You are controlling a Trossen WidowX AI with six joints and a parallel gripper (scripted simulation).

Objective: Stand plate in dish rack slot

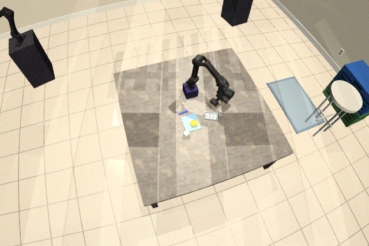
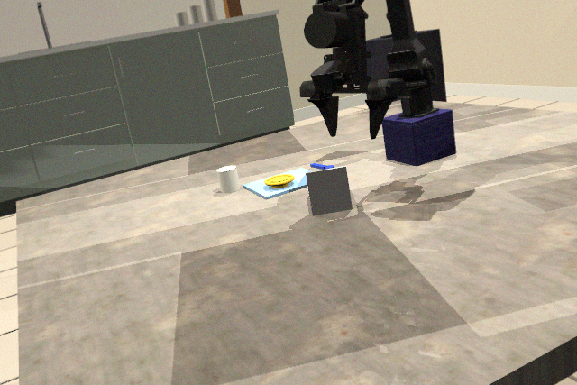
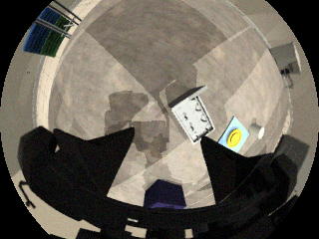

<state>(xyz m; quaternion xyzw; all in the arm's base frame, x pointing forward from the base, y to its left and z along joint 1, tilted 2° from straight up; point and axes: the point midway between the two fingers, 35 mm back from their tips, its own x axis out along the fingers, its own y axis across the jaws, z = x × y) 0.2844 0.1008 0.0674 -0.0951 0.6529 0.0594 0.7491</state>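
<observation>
The yellow plate is 24 cm to the right of my gripper tip, 11 cm below it and 1 cm ahead of it. Also, from my gripper tip: blue spoon 26 cm to the right, 13 cm behind, 12 cm below; then dish rack 10 cm below, 7 cm to the right, 2 cm ahead; then white cup 35 cm to the right, 10 cm below, 7 cm ahead.
</observation>
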